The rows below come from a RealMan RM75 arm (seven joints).
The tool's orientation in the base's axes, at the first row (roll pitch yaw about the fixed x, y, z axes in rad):
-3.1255 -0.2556 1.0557
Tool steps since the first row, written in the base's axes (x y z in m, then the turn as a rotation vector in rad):
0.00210 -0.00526 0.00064 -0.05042 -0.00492 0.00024
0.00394 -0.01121 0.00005 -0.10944 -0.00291 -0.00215
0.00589 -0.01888 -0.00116 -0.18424 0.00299 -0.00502
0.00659 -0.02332 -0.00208 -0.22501 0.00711 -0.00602
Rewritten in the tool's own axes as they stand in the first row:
-0.00327 0.00439 -0.00159 -0.02811 -0.04157 -0.00693
-0.00755 0.00892 -0.00217 -0.05515 -0.09399 -0.01068
-0.01338 0.01439 -0.00253 -0.08656 -0.16207 -0.01483
-0.01702 0.01718 -0.00257 -0.10278 -0.19962 -0.01743

